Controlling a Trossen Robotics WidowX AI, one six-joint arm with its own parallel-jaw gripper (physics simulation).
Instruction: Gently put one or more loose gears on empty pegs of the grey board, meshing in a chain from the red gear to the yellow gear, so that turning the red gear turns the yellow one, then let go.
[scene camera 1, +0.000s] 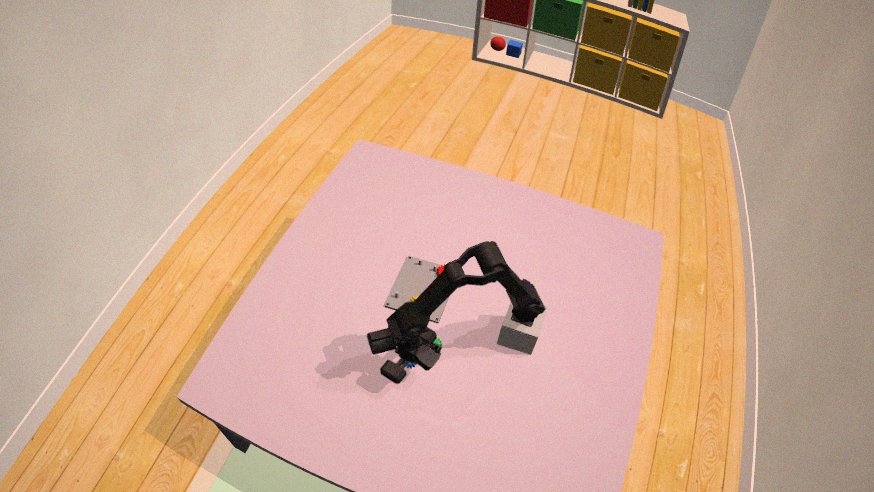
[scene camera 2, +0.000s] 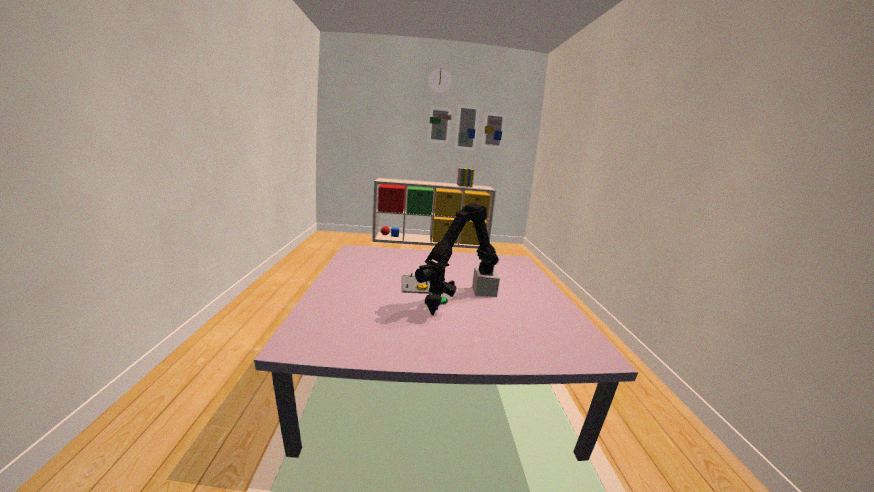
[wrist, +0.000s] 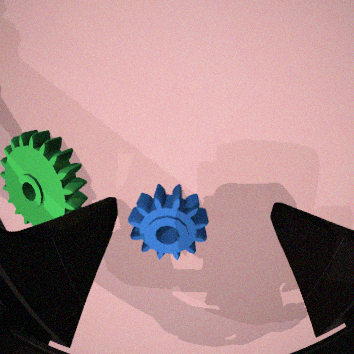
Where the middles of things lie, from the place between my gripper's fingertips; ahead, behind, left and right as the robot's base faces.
Labels:
I see my gripper 20 mm to the left of the blue gear (wrist: 167, 223) and 10 mm below it. From my hand the other things lie so: green gear (wrist: 46, 186) 30 mm behind, 90 mm to the right, 10 mm above; then grey board (scene camera 1: 413, 279) 80 mm ahead, 270 mm to the right.

